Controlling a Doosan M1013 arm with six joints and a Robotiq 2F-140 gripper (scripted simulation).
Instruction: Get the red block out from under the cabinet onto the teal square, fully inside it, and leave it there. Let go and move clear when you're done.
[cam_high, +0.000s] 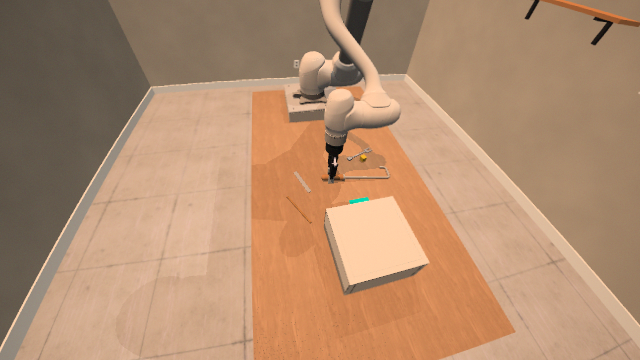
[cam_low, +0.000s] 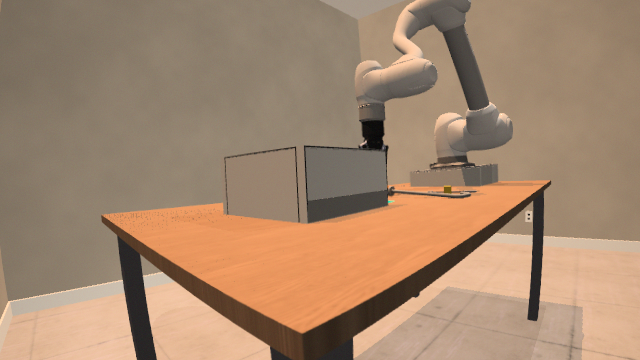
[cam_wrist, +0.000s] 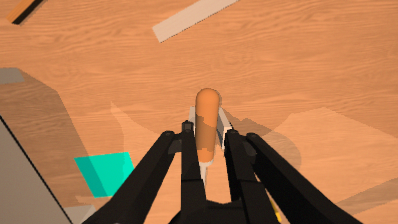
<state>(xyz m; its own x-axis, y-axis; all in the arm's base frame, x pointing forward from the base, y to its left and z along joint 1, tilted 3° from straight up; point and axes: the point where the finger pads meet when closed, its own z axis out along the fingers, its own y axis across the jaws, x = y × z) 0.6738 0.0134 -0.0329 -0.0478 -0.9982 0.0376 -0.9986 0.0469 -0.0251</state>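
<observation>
My hand is 14 cm to the left of the flat grey strip and 4 cm above it. The rest, counted from my hand: thin stick: 16 cm ahead, 17 cm to the right, 3 cm below; teal square: 17 cm ahead, 12 cm to the left, 4 cm below; screwdriver: 3 cm behind, 14 cm to the left, 2 cm below.
</observation>
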